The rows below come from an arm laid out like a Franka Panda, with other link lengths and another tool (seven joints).
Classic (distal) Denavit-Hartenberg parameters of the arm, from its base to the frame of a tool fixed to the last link. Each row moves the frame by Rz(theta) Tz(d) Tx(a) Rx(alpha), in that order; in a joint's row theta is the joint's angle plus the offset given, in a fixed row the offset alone. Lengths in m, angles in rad.
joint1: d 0.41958, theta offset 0, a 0, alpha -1.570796
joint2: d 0, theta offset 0, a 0, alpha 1.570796
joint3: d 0.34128, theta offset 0, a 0.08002, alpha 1.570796
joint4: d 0, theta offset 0, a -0.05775, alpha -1.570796
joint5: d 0.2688, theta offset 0, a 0, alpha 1.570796
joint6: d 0, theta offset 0, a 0.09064, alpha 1.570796
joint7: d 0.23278, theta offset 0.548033, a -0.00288, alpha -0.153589
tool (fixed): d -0.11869, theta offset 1.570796, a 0, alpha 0
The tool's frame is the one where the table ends.
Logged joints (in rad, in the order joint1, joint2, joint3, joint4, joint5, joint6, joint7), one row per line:
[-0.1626 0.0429 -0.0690 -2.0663 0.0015 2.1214 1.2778]
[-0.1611 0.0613 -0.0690 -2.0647 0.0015 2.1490 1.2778]
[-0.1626 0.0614 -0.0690 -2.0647 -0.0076 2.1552 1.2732]
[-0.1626 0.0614 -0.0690 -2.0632 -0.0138 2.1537 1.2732]
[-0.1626 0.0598 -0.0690 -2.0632 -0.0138 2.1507 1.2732]
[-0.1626 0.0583 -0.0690 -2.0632 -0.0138 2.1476 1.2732]
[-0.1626 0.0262 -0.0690 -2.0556 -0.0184 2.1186 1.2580]
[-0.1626 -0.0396 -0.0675 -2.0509 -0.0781 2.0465 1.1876]
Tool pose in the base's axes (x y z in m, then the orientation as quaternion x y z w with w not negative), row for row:
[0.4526 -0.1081 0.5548 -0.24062 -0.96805 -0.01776 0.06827]
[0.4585 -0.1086 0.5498 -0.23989 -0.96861 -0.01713 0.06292]
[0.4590 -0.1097 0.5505 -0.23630 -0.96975 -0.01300 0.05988]
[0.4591 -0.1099 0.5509 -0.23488 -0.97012 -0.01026 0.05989]
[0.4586 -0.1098 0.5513 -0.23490 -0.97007 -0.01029 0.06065]
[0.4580 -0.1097 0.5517 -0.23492 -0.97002 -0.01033 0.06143]
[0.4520 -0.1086 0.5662 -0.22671 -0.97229 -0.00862 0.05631]
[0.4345 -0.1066 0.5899 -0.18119 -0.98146 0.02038 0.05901]
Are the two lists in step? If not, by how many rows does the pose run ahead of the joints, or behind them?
They are in step.
